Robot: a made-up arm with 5 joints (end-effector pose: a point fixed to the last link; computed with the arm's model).
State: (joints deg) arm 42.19 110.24 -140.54 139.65 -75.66
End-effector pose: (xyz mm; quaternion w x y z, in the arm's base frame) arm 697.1 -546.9 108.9 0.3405 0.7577 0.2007 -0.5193
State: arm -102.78 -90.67 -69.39 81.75 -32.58
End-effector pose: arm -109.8 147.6 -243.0 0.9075 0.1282 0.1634 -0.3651
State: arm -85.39 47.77 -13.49 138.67 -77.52
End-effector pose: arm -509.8 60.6 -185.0 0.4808 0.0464 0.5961 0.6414
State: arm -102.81 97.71 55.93 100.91 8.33
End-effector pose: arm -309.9 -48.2 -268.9 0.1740 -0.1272 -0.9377 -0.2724
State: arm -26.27 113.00 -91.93 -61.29 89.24
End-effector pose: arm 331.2 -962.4 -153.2 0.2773 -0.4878 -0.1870 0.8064
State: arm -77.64 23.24 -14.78 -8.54 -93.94
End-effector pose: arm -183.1 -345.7 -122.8 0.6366 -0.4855 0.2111 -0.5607
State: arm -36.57 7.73 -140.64 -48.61 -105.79
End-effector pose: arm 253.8 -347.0 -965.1 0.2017 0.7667 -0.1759 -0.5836
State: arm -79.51 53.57 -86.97 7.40 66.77
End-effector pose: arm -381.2 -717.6 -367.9 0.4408 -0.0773 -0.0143 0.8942
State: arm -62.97 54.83 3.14 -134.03 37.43
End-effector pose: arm -397.5 67.9 -263.4 0.6664 -0.6270 0.0241 -0.4028
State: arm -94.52 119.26 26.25 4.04 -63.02
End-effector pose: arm -131.2 -27.2 -176.6 0.4558 -0.8380 0.0310 0.2984
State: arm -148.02 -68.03 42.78 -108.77 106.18
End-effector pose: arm 177.0 -249.6 -304.5 0.0880 -0.3209 -0.8327 0.4426
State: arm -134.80 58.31 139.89 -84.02 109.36
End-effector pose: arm -915.7 304.2 -476.6 0.6219 0.3451 -0.6841 0.1620
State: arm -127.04 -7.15 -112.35 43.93 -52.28
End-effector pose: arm -618.6 -54.9 -26.9 0.9833 -0.0401 0.1250 -0.1261
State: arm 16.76 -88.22 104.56 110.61 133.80
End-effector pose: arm 459.5 131.9 85.2 0.7891 -0.2395 0.5539 -0.1144
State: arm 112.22 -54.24 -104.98 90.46 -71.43
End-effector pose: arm -26.8 191.5 440.5 0.2847 -0.3092 0.9072 0.0185
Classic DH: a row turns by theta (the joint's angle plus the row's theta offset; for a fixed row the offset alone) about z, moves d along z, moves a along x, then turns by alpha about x. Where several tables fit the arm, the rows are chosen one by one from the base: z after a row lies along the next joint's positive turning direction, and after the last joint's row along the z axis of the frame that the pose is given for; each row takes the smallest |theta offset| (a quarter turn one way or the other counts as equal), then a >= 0, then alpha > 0; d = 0 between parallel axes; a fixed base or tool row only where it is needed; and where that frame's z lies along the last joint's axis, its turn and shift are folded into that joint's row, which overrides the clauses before.
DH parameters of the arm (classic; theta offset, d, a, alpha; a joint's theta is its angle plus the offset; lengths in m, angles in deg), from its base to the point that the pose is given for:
base (fixed): 0 0.037 0 90
joint 1: -90 0.1159 0.1682 90
joint 2: 0 -0.4209 0.1178 90
joint 3: 90 0.1278 0.3408 -90
joint 4: 75.83 0 0.3081 0
joint 5: 13.79 0 -0.1664 0
tool (fixed): 90.38 0.0639 0 0

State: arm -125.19 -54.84 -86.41 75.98 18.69
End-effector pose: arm -519.0 151.6 -16.0 0.8933 0.1317 0.2919 0.3154
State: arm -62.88 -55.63 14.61 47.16 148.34
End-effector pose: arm -233.3 -261.1 -432.6 0.0960 0.4911 -0.4966 0.7093
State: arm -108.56 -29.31 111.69 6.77 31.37
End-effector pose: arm -136.9 -306.4 -611.7 0.3169 -0.5358 -0.7759 0.1022
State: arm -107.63 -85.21 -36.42 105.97 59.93
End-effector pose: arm -289.4 -7.7 -210.0 0.7125 0.4509 -0.1547 0.5149
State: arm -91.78 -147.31 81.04 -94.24 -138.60
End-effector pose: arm -657.8 -572.1 -307.4 0.0883 0.6766 -0.7306 -0.0242
